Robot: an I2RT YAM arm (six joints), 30 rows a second.
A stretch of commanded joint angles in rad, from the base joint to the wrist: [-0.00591, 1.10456, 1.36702, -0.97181, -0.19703, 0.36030]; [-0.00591, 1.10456, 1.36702, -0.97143, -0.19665, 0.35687]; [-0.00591, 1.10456, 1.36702, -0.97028, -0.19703, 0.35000]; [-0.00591, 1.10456, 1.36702, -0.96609, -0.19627, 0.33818]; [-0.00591, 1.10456, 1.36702, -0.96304, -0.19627, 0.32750]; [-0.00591, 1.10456, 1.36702, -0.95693, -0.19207, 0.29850]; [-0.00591, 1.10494, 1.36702, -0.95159, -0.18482, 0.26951]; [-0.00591, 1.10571, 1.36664, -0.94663, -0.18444, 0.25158]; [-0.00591, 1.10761, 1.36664, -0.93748, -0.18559, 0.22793]
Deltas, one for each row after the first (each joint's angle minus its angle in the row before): [0.00000, 0.00000, 0.00000, 0.00038, 0.00038, -0.00343]; [0.00000, 0.00000, 0.00000, 0.00115, -0.00038, -0.00687]; [0.00000, 0.00000, 0.00000, 0.00419, 0.00076, -0.01182]; [0.00000, 0.00000, 0.00000, 0.00305, 0.00000, -0.01068]; [0.00000, 0.00000, 0.00000, 0.00611, 0.00420, -0.02900]; [0.00000, 0.00038, 0.00000, 0.00534, 0.00725, -0.02899]; [0.00000, 0.00077, -0.00038, 0.00496, 0.00038, -0.01793]; [0.00000, 0.00190, 0.00000, 0.00915, -0.00115, -0.02365]
